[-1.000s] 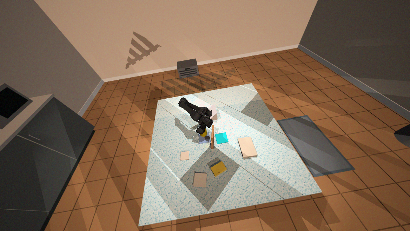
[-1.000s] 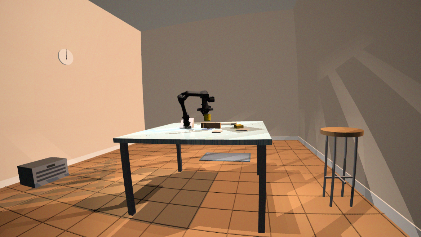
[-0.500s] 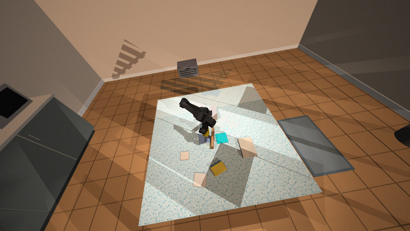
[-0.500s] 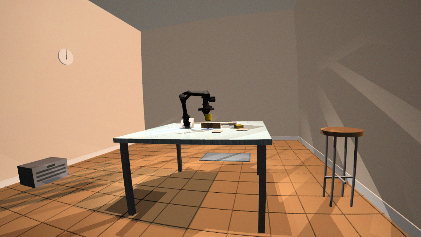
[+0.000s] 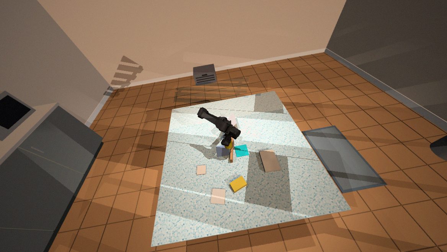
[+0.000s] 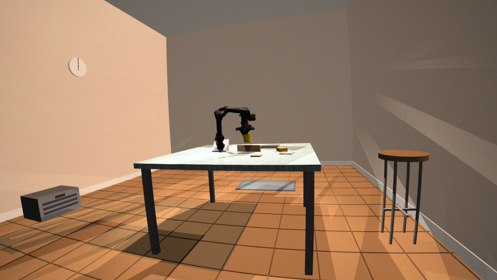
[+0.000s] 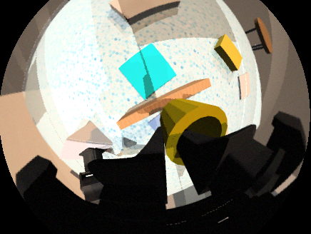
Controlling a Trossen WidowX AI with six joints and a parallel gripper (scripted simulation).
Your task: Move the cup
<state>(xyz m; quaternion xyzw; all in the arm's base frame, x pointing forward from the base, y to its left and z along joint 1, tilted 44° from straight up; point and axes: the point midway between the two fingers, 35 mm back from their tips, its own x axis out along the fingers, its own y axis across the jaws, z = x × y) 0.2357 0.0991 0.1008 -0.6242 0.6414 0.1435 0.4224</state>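
Right now my gripper tip is 2 cm short of the thin wooden board, 1 cm to the right of it and 10 cm above it. Round my gripper tip: cup: 2 cm ahead, 1 cm to the right; then blue-grey pad: 2 cm ahead, 7 cm to the right, 13 cm below; then yellow block: 32 cm ahead, 5 cm to the left, 10 cm below.
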